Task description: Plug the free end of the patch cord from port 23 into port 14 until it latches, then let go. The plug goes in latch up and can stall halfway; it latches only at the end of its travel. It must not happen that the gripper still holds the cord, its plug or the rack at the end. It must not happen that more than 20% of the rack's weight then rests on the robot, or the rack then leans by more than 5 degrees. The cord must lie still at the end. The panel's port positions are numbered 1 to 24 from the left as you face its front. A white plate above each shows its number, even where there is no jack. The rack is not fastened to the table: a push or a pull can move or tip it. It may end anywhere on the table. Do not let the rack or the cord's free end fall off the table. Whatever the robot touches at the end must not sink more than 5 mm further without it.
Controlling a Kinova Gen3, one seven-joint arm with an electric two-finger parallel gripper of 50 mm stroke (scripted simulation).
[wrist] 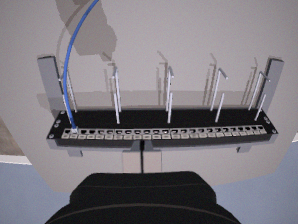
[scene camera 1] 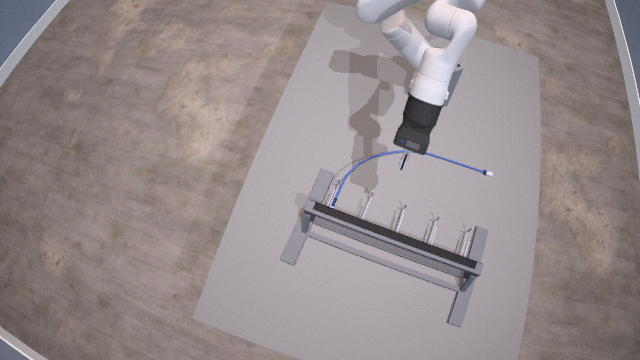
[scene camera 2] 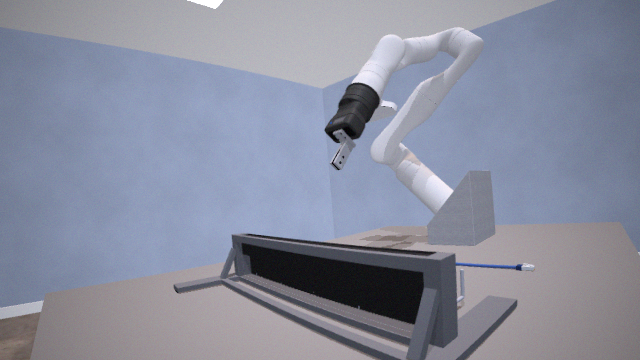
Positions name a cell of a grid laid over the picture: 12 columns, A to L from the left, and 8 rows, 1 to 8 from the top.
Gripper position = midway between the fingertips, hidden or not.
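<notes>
Visible: the gripper (scene camera 2: G4), (wrist: F6), (scene camera 1: H4).
</notes>
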